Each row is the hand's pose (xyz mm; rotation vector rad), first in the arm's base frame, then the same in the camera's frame.
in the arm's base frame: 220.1 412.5 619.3 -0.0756 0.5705 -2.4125
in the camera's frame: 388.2 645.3 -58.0 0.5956 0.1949 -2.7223
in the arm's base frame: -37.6 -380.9 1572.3 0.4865 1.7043 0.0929
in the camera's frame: -547.4 233.5 689.7 0.6336 1.1103 -0.1965
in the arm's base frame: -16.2 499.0 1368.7 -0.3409 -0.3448 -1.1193
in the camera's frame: -81.0 979.2 483.5 -0.2742 -0.8114 -1.5814
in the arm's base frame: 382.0 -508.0 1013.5 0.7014 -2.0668 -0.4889
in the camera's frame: -26.7 -156.4 404.7 0.3243 -2.6898 -0.4111
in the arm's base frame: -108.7 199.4 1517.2 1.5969 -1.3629 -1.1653
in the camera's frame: -341.9 773.1 582.6 1.5965 -2.1109 -0.8982
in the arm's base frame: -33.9 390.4 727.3 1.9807 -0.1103 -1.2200
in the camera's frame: 128.5 737.9 -83.4 2.1424 -0.8541 -0.9114
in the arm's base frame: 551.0 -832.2 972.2 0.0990 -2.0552 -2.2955
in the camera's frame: -6.8 -519.1 462.9 -0.1903 1.8783 1.7618
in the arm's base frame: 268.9 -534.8 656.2 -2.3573 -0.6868 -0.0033
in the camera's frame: 20.5 -224.6 38.2 -2.6234 -0.4171 -0.7387
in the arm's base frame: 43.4 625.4 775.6 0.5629 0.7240 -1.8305
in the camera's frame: 267.9 936.1 -14.2 1.0628 0.1527 -1.9831
